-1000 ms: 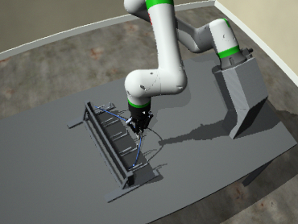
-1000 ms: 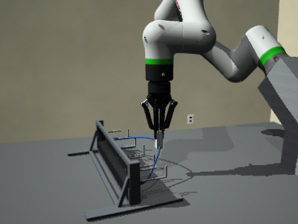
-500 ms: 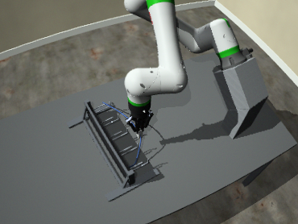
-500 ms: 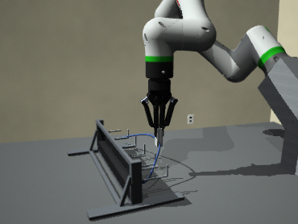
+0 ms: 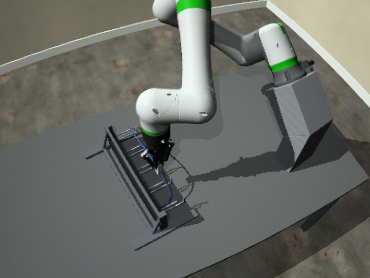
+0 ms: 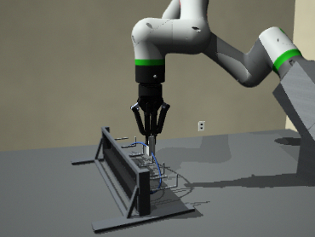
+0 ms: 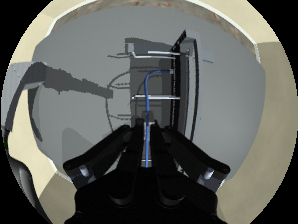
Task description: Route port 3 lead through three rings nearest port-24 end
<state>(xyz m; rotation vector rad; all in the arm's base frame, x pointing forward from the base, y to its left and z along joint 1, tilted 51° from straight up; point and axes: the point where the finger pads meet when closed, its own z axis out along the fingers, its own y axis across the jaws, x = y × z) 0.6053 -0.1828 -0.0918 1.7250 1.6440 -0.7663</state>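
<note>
My gripper is now 90 mm short of the rack, 80 mm above it and 60 mm to the left of it.
</note>
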